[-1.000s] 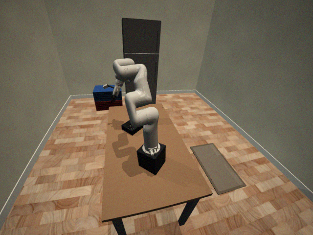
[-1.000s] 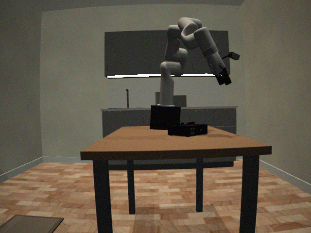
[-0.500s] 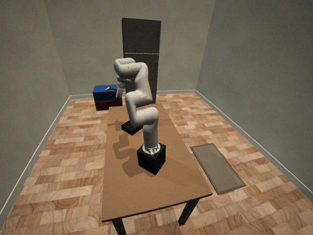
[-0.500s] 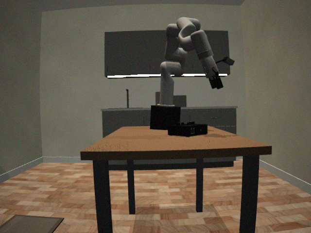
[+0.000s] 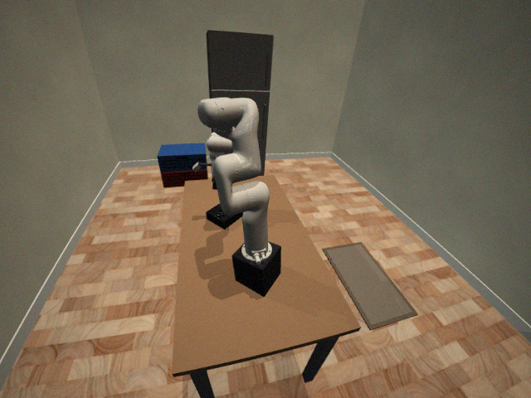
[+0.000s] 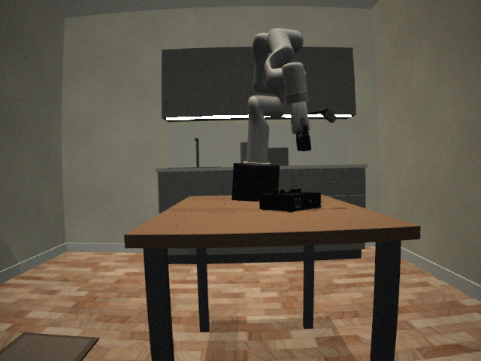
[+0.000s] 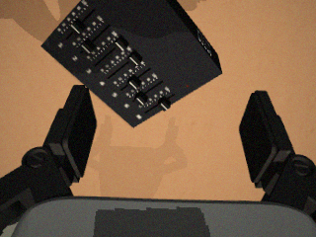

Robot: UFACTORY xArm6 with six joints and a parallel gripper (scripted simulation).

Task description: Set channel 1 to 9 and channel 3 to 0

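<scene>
My hand is 14 cm above the fader cap and 10 cm past it.
</scene>
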